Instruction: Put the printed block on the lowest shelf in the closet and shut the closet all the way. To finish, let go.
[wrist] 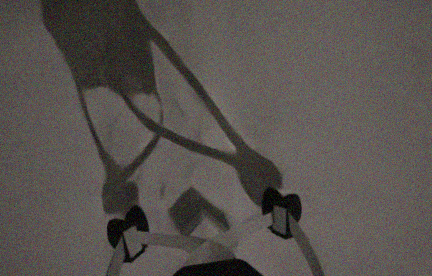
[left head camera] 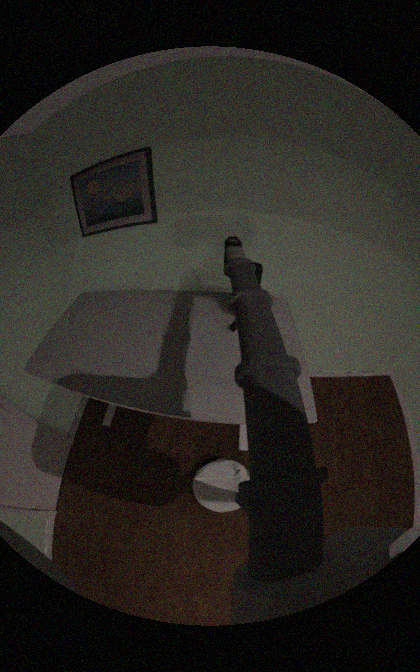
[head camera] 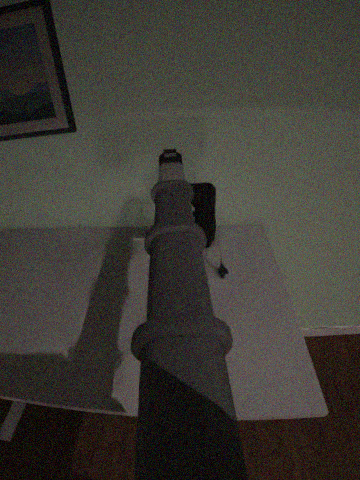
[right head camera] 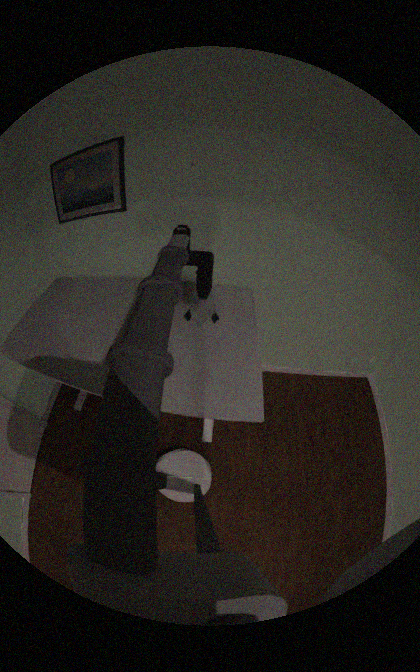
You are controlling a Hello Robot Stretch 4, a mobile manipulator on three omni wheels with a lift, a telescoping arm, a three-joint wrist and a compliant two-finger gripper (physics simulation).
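Frame: origin at the robot's base, x ahead, y left, z up, level; centimetres.
Where they show: gripper, fingertip midpoint: [wrist: 205, 213].
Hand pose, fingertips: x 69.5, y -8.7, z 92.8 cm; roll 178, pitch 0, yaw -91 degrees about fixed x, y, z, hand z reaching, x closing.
Note:
After its pixels a point has its place.
My gripper [right head camera: 201, 317] [wrist: 205, 213] @(x 69.5, y -8.7, z 92.8 cm) hangs low over the right part of a white table [head camera: 280, 360] @(x 37.9, y -24.5, z 92.2 cm) [left head camera: 115, 330] [right head camera: 232, 380]. Its two dark fingertips stand wide apart, and I see no object held between them. In the wrist view their shadows lie close to them on the pale table top. A small dark angular patch shows between the fingers there; I cannot tell whether it is a shadow or part of a thing. I cannot make out the printed block in any view, and I cannot identify the closet.
The telescoping arm [head camera: 180, 285] @(x 26.9, y -0.3, z 134.6 cm) [left head camera: 267, 340] [right head camera: 142, 320] crosses above the table and hides part of it. The table stands against a greenish wall with a framed picture [head camera: 25, 75] @(x 110.8, y 50.9, z 158.1 cm) [left head camera: 115, 192] [right head camera: 90, 180]. A white round object [left head camera: 217, 472] [right head camera: 187, 465] is on the brown floor before the table.

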